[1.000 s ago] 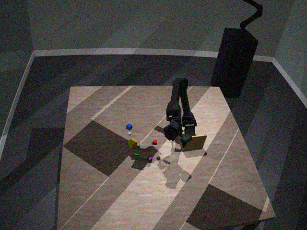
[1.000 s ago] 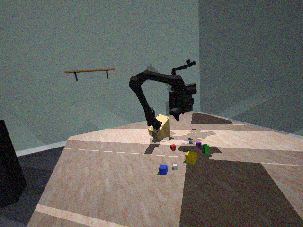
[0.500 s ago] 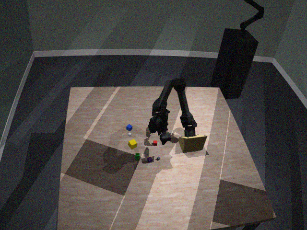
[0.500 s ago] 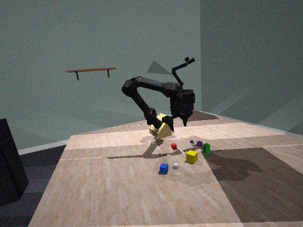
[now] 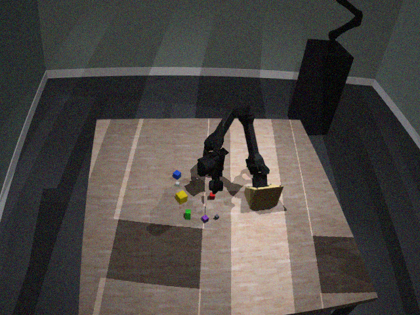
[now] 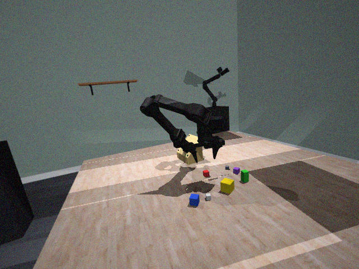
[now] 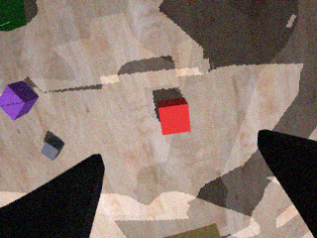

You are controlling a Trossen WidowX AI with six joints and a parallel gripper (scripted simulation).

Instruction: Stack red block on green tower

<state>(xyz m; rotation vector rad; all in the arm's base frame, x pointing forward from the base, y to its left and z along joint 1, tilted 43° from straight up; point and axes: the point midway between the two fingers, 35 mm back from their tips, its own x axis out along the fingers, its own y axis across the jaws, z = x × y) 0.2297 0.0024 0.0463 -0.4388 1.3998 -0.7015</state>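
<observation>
The red cube lies 70 mm below my gripper tip. Also, from my gripper tip: dark cube: 130 mm to the left, 70 mm below; then purple cube: 60 mm ahead, 130 mm to the left, 70 mm below; then yellow cube: 150 mm ahead, 60 mm below.
</observation>
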